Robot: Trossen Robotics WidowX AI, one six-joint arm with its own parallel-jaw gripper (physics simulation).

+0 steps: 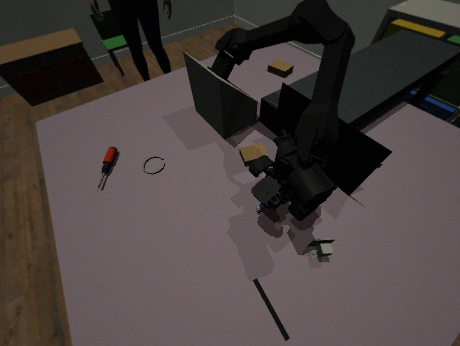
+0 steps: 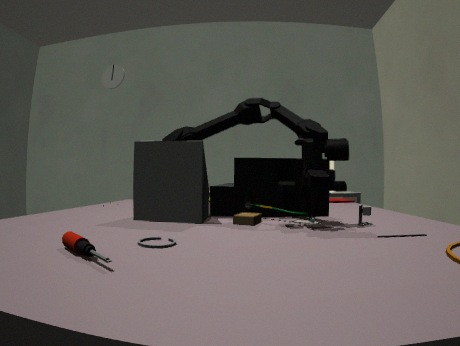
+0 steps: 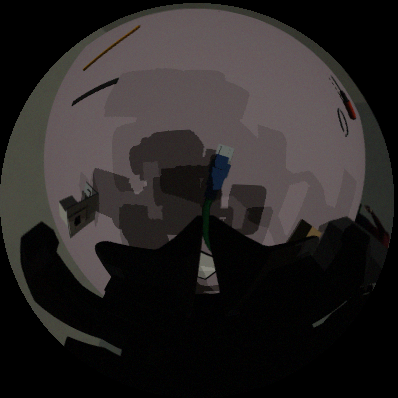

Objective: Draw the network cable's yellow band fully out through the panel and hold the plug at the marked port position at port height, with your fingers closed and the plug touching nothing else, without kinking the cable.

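Frame: origin at the arm's base, x ahead, y left, z up, level; millimetres.
Seen in the pictures: gripper, fingertip midpoint: (image 1: pixel 275 200) (image 2: pixel 311 218) (image 3: pixel 204 219); arm's base, origin of the base link: (image 1: pixel 218 74) (image 2: pixel 170 163).
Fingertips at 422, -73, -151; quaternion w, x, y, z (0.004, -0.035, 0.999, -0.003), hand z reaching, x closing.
Pixels of each thing's top centre, then the offset from my fingertips to it, as dx, dy, dz. "*": a spot on its surface instead.
- green cable, surface spot: (image 3: pixel 206 230) * -2, +5, +8
- blue plug, middle of its top: (image 3: pixel 220 173) (image 1: pixel 263 204) -5, -41, +11
- yellow band, surface spot: (image 2: pixel 264 206) * -129, +137, +18
- black panel, middle of its top: (image 1: pixel 328 111) (image 2: pixel 283 158) -65, +190, +177
- white card, middle of its top: (image 3: pixel 192 262) +5, +84, -22
- bracket, middle of its top: (image 3: pixel 61 217) (image 1: pixel 326 245) (image 2: pixel 365 205) +163, +7, +33
- wooden block, middle of its top: (image 3: pixel 303 249) (image 2: pixel 247 214) (image 1: pixel 253 151) -178, +53, +2
- red screwdriver, middle of its top: (image 2: pixel 85 239) (image 1: pixel 103 164) -409, -387, +7
- open ring, middle of its top: (image 2: pixel 156 241) (image 1: pixel 153 164) -340, -249, -18
- black strip, middle of its top: (image 3: pixel 89 92) (image 2: pixel 402 235) (image 1: pixel 270 307) +189, -170, -21
My gripper (image 1: pixel 270 201) (image 2: pixel 311 216) (image 3: pixel 204 219) is shut on the green cable (image 2: pixel 290 211) (image 3: pixel 206 230), low over the table. The blue plug (image 1: pixel 259 207) (image 3: pixel 220 172) with its clear tip sticks out beyond the fingertips; whether it touches the table is unclear. The yellow band (image 2: pixel 264 206) shows in front of the black panel (image 1: pixel 362 155) (image 2: pixel 267 175), between the panel and my fingers. The cable runs in a gentle curve there. A white card (image 3: pixel 206 266) lies below the fingers. A small pale block on a bracket (image 1: pixel 326 249) (image 2: pixel 366 211) (image 3: pixel 78 215) stands apart from the plug.
A wooden block (image 1: pixel 253 153) (image 2: pixel 247 219) lies beside the gripper. A tall grey board (image 1: pixel 212 100) (image 2: pixel 167 180) stands near the arm's base. A red screwdriver (image 1: pixel 109 155) (image 2: pixel 75 242), an open ring (image 1: pixel 144 166) and a black strip (image 1: pixel 270 307) (image 2: pixel 402 235) lie farther off.
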